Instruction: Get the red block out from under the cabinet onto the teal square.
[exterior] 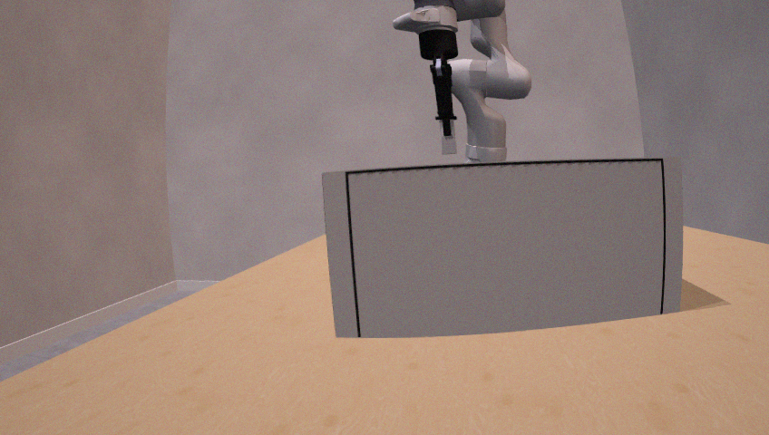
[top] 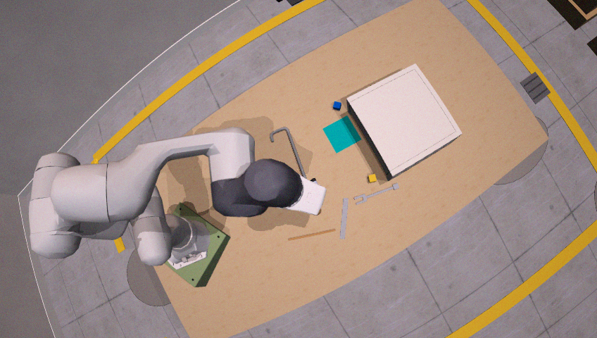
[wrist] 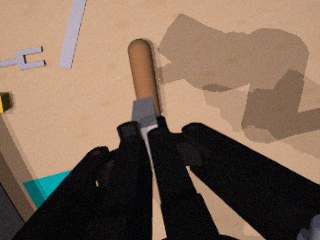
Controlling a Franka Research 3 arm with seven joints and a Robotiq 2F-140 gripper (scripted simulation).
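Right now my hand is 190 mm above the hook tool and 130 mm to the right of it. Round my hand: yellow block (220 mm ahead, 190 mm below, 70 mm to the right); then grey bar (200 mm below, 120 mm to the right, 50 mm ahead); then thin wooden stick (200 mm below, 100 mm to the right, 80 mm behind).
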